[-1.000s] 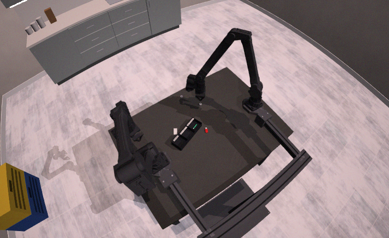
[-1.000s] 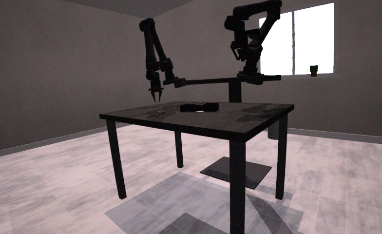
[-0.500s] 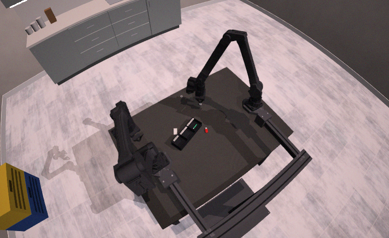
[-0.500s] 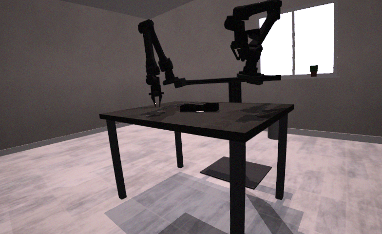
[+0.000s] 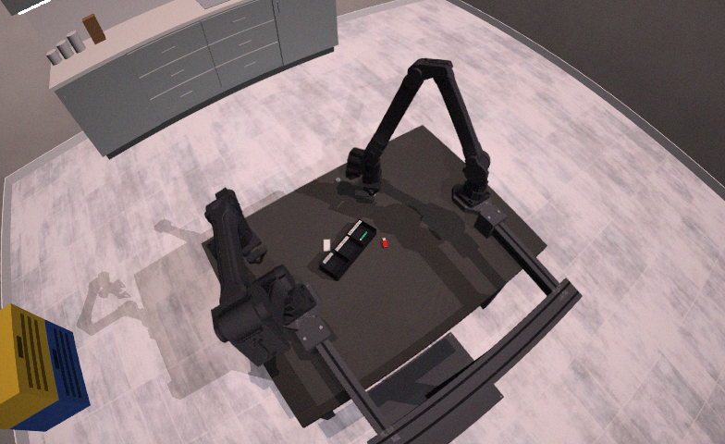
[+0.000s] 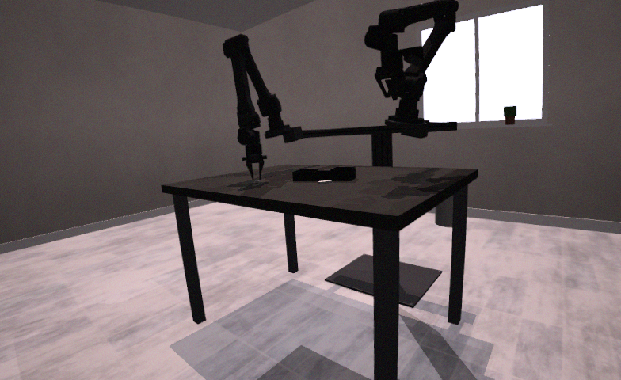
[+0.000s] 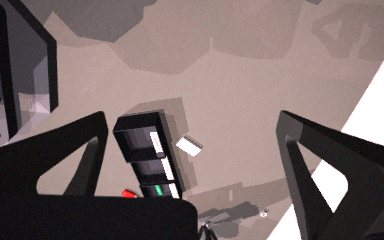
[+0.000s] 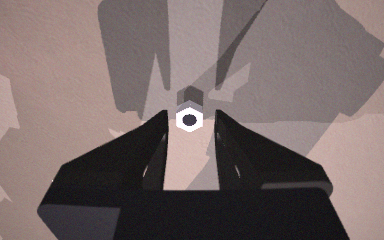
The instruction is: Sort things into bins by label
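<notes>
My right gripper is now 23 cm to the right of the black labelled bin and 17 cm past it. Also, from my right hand: red usb stick (22 cm behind, 9 cm to the left, 2 cm below); then green battery (15 cm to the left, 15 cm behind, 1 cm below); then white card (29 cm to the left, 10 cm behind, 2 cm below).
</notes>
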